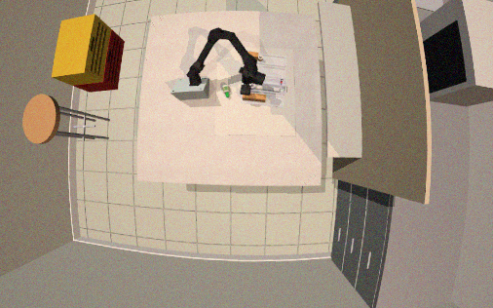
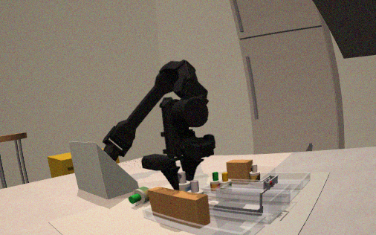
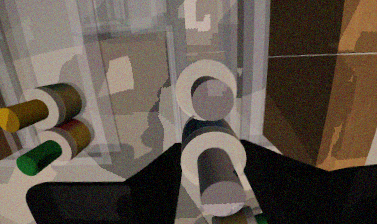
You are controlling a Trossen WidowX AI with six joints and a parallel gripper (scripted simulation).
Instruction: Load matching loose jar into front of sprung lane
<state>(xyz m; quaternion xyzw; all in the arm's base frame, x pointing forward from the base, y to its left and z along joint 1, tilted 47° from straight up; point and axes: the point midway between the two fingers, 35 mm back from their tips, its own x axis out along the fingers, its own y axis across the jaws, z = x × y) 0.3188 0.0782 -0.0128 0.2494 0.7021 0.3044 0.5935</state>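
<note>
Right now the clear lane rack is 140 mm ahead of my gripper tip, 30 mm to the left of it and 30 mm below it. From my gripper tip the other things lie so: red mark: 220 mm ahead, 40 mm to the left, 20 mm above.
</note>
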